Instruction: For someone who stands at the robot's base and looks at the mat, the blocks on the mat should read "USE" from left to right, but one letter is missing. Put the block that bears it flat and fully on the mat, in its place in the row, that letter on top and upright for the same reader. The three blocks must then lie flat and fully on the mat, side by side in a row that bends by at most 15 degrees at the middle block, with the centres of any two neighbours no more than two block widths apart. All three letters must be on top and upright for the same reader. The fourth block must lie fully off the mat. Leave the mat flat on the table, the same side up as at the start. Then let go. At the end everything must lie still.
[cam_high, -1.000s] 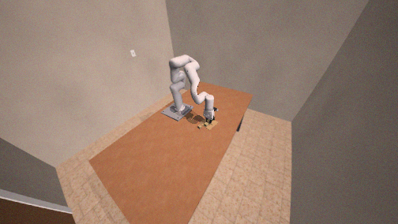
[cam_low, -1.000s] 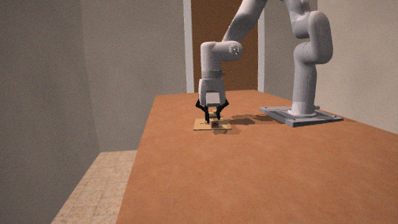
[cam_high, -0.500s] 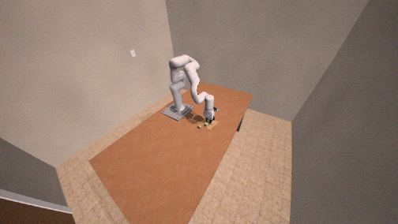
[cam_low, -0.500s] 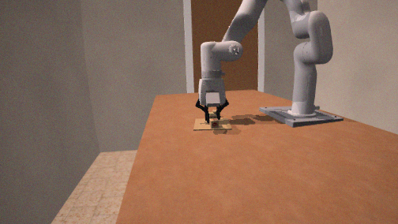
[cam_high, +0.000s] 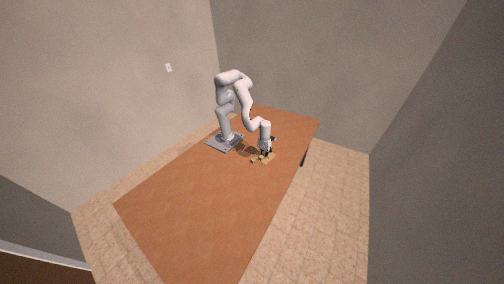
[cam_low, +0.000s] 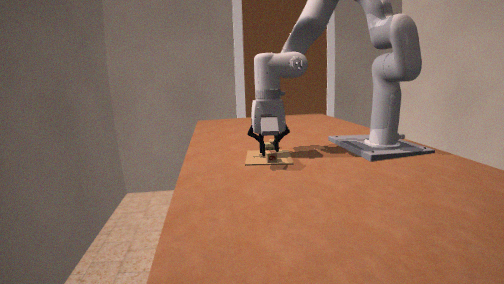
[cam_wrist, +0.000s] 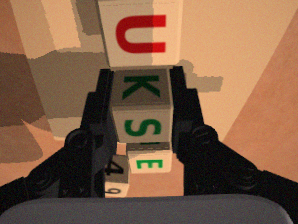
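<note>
Now: the block 10 mm below my hand. Round my hand: mat (30 mm below).
</note>
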